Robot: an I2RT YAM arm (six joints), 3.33 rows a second.
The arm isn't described. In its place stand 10 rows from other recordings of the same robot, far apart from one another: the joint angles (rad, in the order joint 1, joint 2, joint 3, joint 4, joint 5, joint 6), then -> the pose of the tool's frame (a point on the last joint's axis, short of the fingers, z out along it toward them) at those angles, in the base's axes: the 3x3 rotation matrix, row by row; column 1 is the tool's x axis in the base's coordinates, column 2 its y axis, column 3 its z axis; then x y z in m.
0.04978, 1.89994, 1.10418, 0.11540, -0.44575, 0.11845 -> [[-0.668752 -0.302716 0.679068], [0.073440 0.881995 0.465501], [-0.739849 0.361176 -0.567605]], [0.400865 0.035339 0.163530]
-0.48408, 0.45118, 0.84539, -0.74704, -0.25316, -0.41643 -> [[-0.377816 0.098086 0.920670], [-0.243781 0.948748 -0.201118], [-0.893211 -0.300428 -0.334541]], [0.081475 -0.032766 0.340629]
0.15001, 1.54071, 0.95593, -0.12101, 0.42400, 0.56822 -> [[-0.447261 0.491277 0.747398], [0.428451 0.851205 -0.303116], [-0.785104 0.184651 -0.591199]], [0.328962 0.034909 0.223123]
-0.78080, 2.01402, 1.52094, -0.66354, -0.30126, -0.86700 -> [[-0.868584 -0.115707 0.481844], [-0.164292 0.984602 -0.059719], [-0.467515 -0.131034 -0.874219]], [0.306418 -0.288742 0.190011]
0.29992, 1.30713, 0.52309, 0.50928, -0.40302, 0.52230 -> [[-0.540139 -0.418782 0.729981], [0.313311 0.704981 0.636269], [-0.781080 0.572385 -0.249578]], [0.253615 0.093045 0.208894]
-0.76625, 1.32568, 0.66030, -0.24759, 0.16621, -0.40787 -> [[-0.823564 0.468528 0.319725], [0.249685 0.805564 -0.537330], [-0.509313 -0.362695 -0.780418]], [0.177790 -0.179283 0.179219]
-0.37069, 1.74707, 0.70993, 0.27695, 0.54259, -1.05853 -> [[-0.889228 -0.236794 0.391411], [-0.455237 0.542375 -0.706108], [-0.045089 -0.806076 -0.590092]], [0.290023 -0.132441 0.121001]
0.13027, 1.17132, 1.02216, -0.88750, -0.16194, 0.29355 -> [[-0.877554 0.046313 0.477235], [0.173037 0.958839 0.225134], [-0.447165 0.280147 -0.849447]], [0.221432 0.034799 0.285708]
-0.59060, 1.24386, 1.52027, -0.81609, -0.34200, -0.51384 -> [[-0.512098 0.038961 0.858043], [-0.214172 0.961625 -0.171486], [-0.831797 -0.271586 -0.484102]], [0.211640 -0.127514 0.432841]
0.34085, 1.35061, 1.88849, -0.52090, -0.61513, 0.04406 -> [[-0.019990 -0.816713 0.576698], [0.031078 0.576026 0.816840], [-0.999317 0.034251 0.013867]], [0.224097 0.101284 0.549922]
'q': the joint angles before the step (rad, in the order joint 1, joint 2, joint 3, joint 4, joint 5, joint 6). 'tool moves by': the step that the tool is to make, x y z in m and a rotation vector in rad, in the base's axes. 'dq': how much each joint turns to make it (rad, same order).
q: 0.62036, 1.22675, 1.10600, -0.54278, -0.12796, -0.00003
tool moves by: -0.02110, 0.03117, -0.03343, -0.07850, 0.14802, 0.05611
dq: 0.14456, 0.05501, -0.04573, -0.05437, 0.04195, 0.08503
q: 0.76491, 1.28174, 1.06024, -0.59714, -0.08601, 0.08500
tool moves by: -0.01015, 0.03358, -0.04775, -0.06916, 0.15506, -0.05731
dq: 0.11507, 0.13067, -0.04936, 0.03343, 0.05628, 0.17588
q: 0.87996, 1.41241, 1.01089, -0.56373, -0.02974, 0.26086
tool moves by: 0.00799, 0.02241, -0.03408, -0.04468, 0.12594, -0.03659
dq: 0.02277, 0.15181, 0.02522, 0.01644, -0.02855, 0.08716
